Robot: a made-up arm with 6 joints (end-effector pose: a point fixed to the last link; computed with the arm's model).
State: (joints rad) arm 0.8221 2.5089 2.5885 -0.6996 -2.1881 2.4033
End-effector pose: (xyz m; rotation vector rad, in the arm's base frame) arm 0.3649 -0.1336 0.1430 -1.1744 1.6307 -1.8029
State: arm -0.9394 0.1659 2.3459 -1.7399 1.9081 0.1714
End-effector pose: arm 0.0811 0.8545 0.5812 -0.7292 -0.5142 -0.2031
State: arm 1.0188 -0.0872 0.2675 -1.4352 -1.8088 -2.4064
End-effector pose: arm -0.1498 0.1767 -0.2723 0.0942 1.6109 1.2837
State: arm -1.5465 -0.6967 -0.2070 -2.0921 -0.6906 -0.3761
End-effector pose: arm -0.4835 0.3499 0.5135 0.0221 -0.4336 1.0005
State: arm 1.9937 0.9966 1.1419 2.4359 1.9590 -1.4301
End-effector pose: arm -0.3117 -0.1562 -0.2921 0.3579 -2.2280 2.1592
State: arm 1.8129 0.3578 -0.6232 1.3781 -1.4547 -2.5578
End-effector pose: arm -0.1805 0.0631 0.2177 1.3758 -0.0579 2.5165
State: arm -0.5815 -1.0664 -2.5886 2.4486 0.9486 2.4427
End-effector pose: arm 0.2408 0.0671 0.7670 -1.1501 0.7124 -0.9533
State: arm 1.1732 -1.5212 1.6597 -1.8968 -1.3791 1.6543
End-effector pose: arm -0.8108 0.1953 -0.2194 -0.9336 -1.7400 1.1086
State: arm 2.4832 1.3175 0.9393 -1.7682 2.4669 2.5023
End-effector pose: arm 0.4065 -0.0455 0.3378 0.8438 -0.0486 1.7536
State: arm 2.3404 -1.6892 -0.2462 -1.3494 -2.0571 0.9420
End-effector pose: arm -0.6882 -0.0131 -0.5090 -2.3942 1.0689 1.5874
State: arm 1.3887 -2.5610 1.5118 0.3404 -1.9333 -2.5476
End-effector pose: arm 0.0492 -0.0583 -0.2169 1.9445 -1.6166 -0.2798
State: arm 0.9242 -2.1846 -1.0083 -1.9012 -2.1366 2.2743
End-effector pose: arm -0.5607 0.4963 0.2383 -1.4483 -0.4350 2.4075
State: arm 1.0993 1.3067 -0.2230 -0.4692 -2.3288 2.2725
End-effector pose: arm -0.0059 0.3532 -0.5158 -0.6581 2.1920 1.3954
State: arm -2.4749 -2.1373 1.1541 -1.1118 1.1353 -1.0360
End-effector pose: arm -0.3745 -0.4597 0.5080 0.7808 0.4114 2.7670
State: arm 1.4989 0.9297 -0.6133 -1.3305 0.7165 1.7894
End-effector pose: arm 0.5004 -0.4388 0.1135 2.0014 -0.5095 1.5311
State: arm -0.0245 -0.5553 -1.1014 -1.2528 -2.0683 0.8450
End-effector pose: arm -0.4500 0.5882 -0.3345 -1.9316 -0.9569 0.5812
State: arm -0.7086 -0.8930 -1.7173 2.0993 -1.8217 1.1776
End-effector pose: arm -0.1914 -0.1688 1.0311 0.7285 -0.2500 2.9203
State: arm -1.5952 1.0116 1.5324 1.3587 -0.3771 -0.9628
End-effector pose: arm 0.0204 -0.3956 0.5194 -2.3036 0.6897 -1.8734
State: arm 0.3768 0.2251 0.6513 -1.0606 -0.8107 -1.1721
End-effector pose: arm -0.3069 0.4457 -0.0429 -0.2327 -0.2385 1.4745
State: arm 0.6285 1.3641 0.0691 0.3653 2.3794 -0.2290
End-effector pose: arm 0.3646 0.5123 -0.3053 -0.5413 1.0798 -0.1115
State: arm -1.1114 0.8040 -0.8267 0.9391 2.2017 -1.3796
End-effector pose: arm 0.2192 0.2106 0.3971 -2.4038 -1.2647 -0.9714
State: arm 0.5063 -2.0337 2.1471 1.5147 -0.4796 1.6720
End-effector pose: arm 0.5063 0.4775 -0.2016 1.1485 1.4823 0.6526
